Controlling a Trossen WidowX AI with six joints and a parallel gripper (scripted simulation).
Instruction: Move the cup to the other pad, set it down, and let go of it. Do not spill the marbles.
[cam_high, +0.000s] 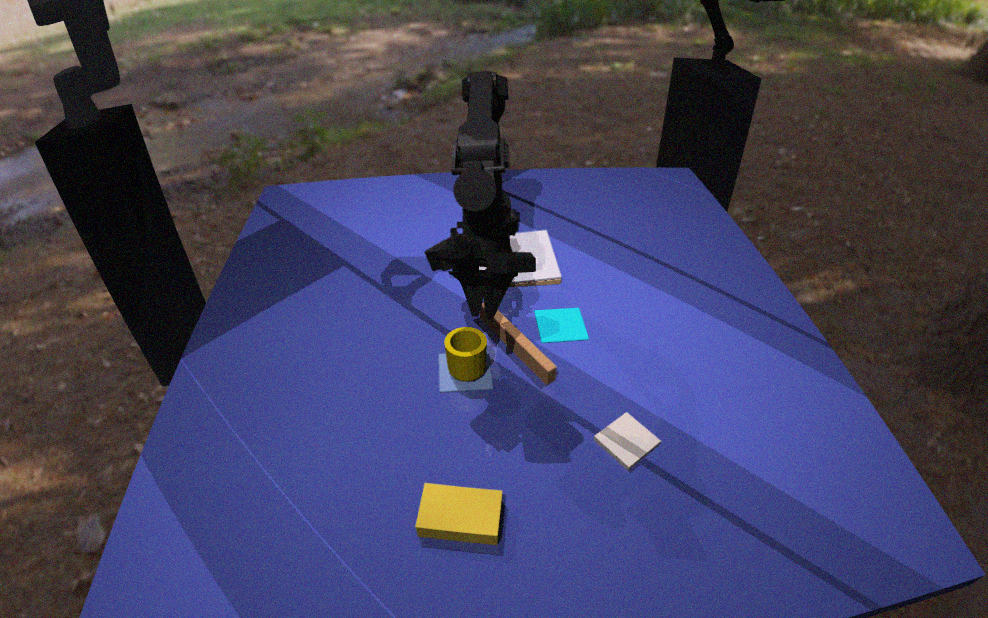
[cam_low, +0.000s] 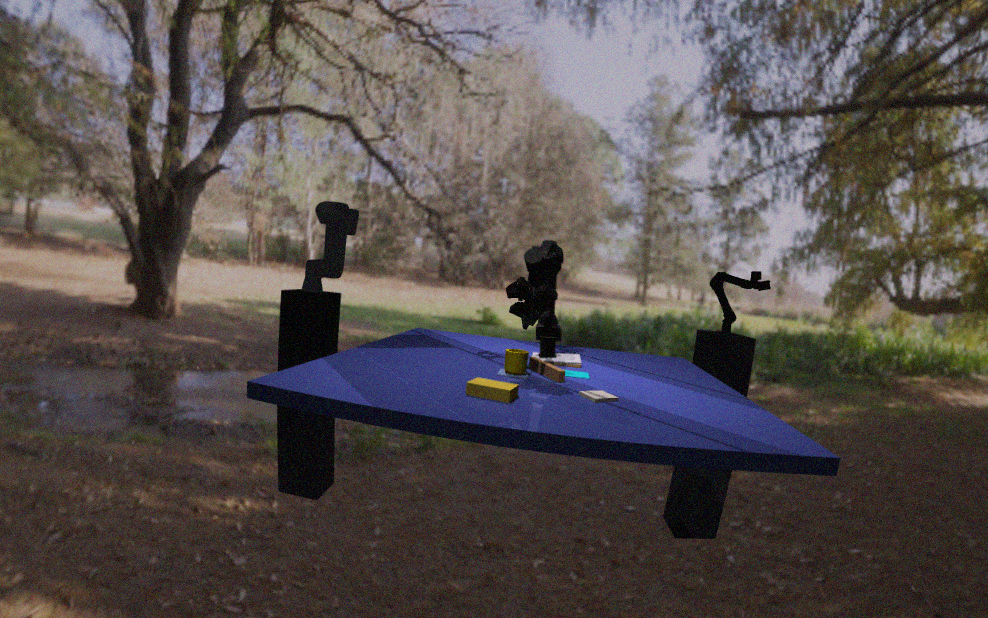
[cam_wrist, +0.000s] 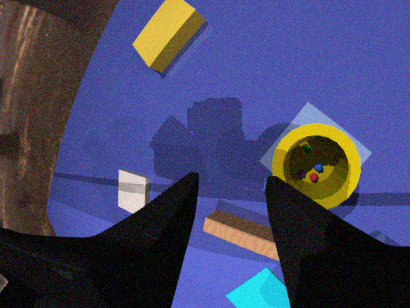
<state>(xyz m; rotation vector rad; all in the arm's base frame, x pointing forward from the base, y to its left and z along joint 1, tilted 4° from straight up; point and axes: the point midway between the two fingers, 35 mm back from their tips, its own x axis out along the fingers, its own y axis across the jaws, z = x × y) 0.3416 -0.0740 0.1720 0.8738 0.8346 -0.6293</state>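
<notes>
My gripper tip is 4 cm past the yellow cup, 2 cm to the left of it and 12 cm above it. Also, from my gripper tip: pale grey-blue pad (3 cm behind, 3 cm to the right, 16 cm below); then wooden bar (8 cm behind, 7 cm to the left, 14 cm below); then cyan pad (12 cm behind, 17 cm to the left, 16 cm below).
</notes>
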